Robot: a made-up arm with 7 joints. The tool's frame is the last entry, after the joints.
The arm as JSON. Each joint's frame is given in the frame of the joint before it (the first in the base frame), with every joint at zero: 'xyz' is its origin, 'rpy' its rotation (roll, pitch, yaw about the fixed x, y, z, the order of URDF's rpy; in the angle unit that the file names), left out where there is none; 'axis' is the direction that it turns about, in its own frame. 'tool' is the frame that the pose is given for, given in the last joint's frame.
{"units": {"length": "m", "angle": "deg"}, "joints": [
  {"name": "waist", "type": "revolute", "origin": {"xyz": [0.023, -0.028, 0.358]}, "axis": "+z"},
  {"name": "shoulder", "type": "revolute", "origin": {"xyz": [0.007, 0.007, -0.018]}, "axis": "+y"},
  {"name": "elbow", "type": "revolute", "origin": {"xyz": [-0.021, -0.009, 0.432]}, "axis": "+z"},
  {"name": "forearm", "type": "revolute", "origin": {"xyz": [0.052, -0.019, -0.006]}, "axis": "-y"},
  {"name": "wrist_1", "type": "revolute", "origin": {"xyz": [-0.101, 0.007, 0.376]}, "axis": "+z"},
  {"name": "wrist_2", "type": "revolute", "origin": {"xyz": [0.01, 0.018, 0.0]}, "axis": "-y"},
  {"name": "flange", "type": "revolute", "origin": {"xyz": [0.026, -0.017, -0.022]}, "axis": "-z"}
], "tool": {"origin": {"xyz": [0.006, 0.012, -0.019], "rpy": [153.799, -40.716, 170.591]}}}
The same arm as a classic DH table. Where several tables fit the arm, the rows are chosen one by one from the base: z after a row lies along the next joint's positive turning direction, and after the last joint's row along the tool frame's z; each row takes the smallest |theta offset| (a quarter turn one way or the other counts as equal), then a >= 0, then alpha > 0; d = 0 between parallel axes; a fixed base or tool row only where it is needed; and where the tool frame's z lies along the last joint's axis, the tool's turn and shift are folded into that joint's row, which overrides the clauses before.
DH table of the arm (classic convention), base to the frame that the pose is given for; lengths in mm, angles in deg. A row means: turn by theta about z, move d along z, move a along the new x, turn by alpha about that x. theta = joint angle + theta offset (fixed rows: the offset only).
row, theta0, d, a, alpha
base (fixed), -50.6, 0, 36.2, 0
waist, 50.6, 340, 7, -90
shoulder, 0, -2, -21, 90
elbow, 0, 426, 52, 90
forearm, 0, 12, -101, -90
wrist_1, 0, 376, 10, 90
wrist_2, 0, -1, 26, 90
flange, -43.56, 36.8, 12.6, 47.15
tool (fixed), -117.16, 6.2, 0, 0

